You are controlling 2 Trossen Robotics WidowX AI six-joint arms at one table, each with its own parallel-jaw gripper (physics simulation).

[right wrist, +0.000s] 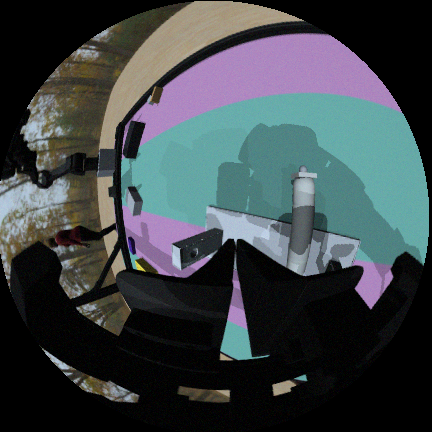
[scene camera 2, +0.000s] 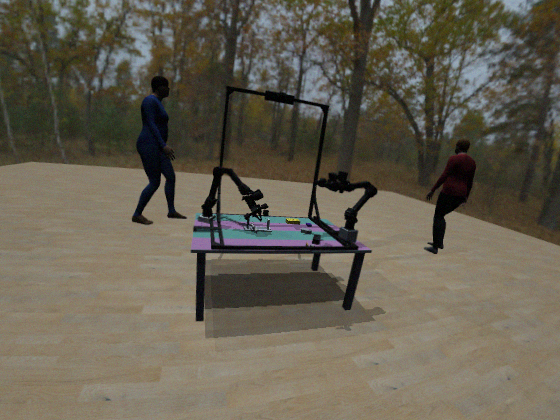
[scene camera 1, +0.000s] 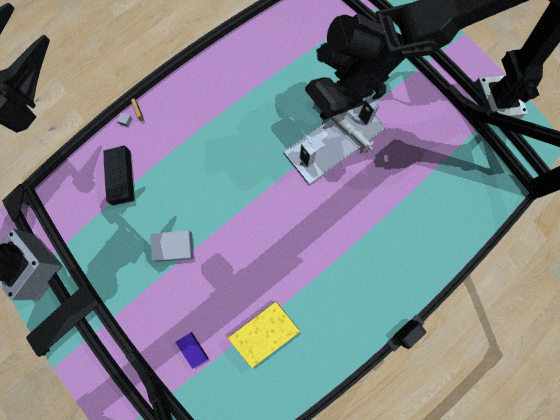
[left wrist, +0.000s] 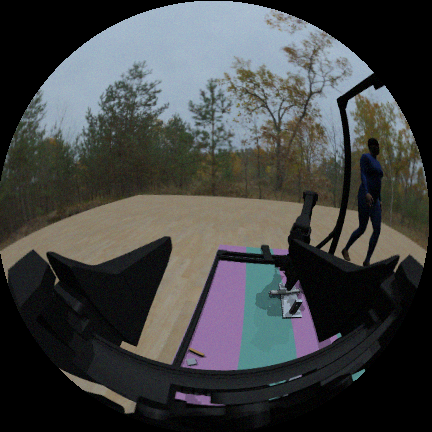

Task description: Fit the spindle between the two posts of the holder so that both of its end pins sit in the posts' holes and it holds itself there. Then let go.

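Pixels of known places: left gripper, between the fingertips: [scene camera 2: 318, 183] [scene camera 1: 28, 20] [left wrist: 232, 244]; right gripper, between the fingertips: [right wrist: 234, 244] [scene camera 2: 261, 221] [scene camera 1: 322, 117] [left wrist: 287, 290]; left arm's base, origin of its link: [right wrist: 97, 163] [scene camera 2: 349, 228] [scene camera 1: 10, 264]; right arm's base, origin of its link: [scene camera 2: 206, 215] [scene camera 1: 504, 94].
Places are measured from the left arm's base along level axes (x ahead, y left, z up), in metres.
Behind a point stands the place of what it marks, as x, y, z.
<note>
The pale spindle [scene camera 1: 352, 131] {0.638, -0.323, -0.070} [left wrist: 282, 292] {0.637, -0.277, -0.072} [right wrist: 302, 220] {0.648, -0.263, -0.065} lies crosswise over the holder's grey base plate [scene camera 1: 325, 161] {0.559, -0.319, -0.088} [right wrist: 240, 225] {0.572, -0.273, -0.088}, nearer the post [scene camera 1: 368, 111] {0.679, -0.325, -0.039} at the upper right in scene camera 1. The other post [scene camera 1: 306, 152] {0.530, -0.291, -0.025} [right wrist: 197, 248] {0.543, -0.288, -0.039} stands apart from it. In the right wrist view one flanged end with its pin points away past the plate's edge; the near end is hidden by a finger. The pins are outside the post holes. My right gripper [right wrist: 234, 244] {0.601, -0.271, -0.021} is shut and empty, beside the spindle. My left gripper [scene camera 1: 27, 25] {0.350, -0.001, 0.326} [left wrist: 232, 244] {0.350, -0.001, 0.326} is open and empty, high and far from the holder.
A black box [scene camera 1: 119, 175] {0.273, -0.031, -0.062}, a grey box [scene camera 1: 171, 245] {0.246, -0.207, -0.071}, a blue block [scene camera 1: 192, 350] {0.122, -0.364, -0.081} and a yellow sponge [scene camera 1: 264, 334] {0.237, -0.442, -0.066} lie away from the holder. A small grey cube [scene camera 1: 124, 119] {0.364, 0.064, -0.081} and an orange stick [scene camera 1: 137, 109] {0.397, 0.051, -0.072} lie by the black frame rail [scene camera 1: 160, 78] {0.484, 0.077, -0.090}.
</note>
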